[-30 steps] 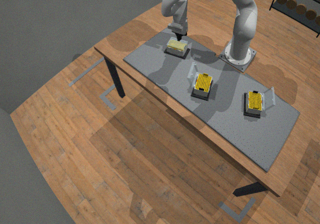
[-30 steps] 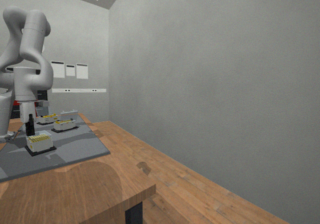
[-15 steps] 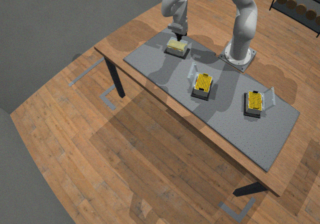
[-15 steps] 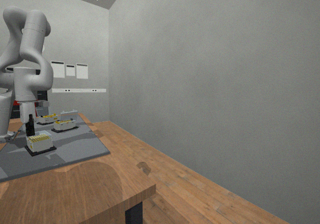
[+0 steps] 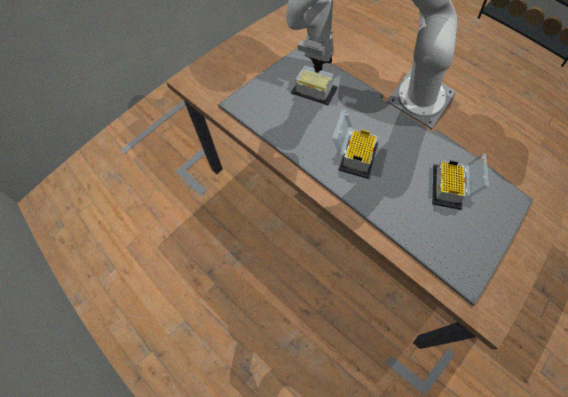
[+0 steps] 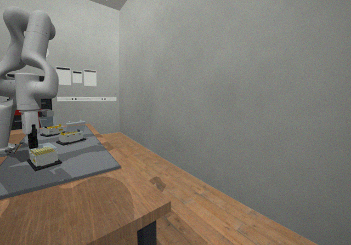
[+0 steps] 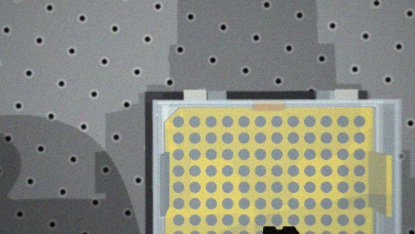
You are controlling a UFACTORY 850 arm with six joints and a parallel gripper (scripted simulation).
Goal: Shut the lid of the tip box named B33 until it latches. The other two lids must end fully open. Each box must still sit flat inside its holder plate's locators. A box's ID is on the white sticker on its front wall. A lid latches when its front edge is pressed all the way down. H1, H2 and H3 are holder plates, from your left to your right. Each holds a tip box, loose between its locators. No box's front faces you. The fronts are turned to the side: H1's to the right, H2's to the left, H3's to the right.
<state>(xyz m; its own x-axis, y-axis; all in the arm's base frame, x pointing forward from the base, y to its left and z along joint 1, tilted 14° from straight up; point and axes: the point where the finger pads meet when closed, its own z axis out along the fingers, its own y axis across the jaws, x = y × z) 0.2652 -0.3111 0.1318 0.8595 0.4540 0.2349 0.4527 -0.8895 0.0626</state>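
Right now the tip box lid is 30 mm ahead of my hand, 10 mm to the left of it and 40 mm below it.
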